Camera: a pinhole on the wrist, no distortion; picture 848 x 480 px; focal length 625.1 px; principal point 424.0 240.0 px. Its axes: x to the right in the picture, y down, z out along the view. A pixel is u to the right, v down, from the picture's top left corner.
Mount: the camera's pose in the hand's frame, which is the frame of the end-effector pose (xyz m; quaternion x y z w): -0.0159 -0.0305 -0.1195 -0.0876 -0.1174 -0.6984 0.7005
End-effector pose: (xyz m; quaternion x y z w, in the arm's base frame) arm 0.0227 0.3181 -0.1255 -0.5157 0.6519 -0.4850 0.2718
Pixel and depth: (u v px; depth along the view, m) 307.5 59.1 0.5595
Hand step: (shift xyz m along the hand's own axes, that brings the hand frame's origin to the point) -0.2009 0.2284 0.3794
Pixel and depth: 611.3 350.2 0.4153
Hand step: 0.0394 -0.0300 0.3167
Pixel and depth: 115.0 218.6 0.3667
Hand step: -0.0433 0.2482 0.1789
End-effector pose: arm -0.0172 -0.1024 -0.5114 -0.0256 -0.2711 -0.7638 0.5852
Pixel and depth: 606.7 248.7 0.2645
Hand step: -0.0236 -0.0287 0.1560
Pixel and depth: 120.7 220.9 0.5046
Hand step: -0.0518 0.3486 0.2926
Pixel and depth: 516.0 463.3 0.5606
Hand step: 0.1603 0.0530 0.4490
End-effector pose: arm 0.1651 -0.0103 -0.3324 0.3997 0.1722 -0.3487 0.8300
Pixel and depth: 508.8 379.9 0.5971
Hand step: 0.0922 0.0643 0.4807
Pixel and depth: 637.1 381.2 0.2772
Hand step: 0.0347 -0.0410 0.1755
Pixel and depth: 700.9 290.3 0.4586
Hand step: 0.0010 -0.0933 0.3792
